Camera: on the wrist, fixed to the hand. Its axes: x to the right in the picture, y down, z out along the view.
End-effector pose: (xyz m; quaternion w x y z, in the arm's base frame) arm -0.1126 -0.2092 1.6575 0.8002 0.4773 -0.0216 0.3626
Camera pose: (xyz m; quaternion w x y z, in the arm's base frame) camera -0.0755 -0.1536 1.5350 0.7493 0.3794 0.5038 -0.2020
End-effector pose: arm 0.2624 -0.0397 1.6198 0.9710 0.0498 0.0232 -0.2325
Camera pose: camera 0.2261 -0.1216 1.5128 0.5073 0.1826 0.2012 -0.8178
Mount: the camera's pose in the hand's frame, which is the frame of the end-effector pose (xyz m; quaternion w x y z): 0.0118 -0.0983 -0.0983 0.6965 0.1243 0.1853 -0.6820
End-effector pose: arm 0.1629 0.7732 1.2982 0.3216 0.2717 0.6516 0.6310
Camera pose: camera 0.0855 0.7130 1.1990 0.4998 -0.3321 0.7772 0.1895
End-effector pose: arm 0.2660 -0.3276 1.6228 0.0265 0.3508 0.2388 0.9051
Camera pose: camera 0.1817 -0.2788 1.5229 0.5479 -0.0829 0.5230 0.6476
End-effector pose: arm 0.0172 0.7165 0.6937 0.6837 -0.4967 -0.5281 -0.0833
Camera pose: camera 0.0223 0.5975 0.7663 0.5790 0.1146 -0.5902 -0.5507
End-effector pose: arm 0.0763 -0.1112 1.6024 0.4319 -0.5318 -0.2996 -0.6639
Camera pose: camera -0.0561 -0.1545 1.5948 0.0303 -0.0106 0.5739 0.8183
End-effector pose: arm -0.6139 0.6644 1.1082 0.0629 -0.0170 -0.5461 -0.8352
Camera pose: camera -0.6338 0.6124 0.9803 0.4225 -0.5232 0.4841 0.5599
